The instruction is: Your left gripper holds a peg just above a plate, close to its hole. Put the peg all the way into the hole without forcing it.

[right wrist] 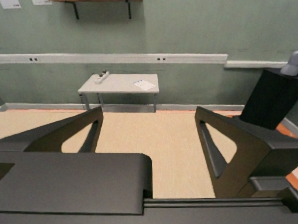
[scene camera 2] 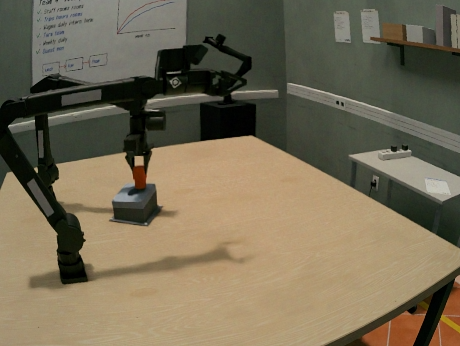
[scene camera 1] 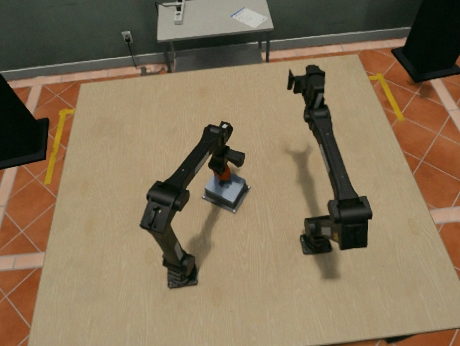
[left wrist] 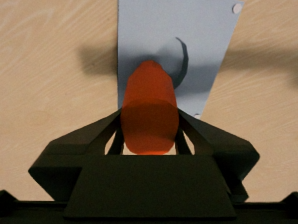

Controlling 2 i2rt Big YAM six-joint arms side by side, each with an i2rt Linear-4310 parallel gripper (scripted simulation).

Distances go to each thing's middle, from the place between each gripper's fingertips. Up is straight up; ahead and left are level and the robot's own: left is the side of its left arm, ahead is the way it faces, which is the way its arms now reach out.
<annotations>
Now: the orange-red peg point(left wrist: 149, 118) 2 cm below my left hand. Round my left hand: blue-grey plate point(scene camera 2: 128, 197) 3 cm behind, 1 cm to the right, 8 cm below.
Now: right hand point(scene camera 2: 238, 80) 38 cm to the right of the orange-red peg, 35 cm above it and 15 cm past it. Also, from my right hand: blue-grey plate: 42 cm below, 37 cm to the left, 18 cm behind.
</annotations>
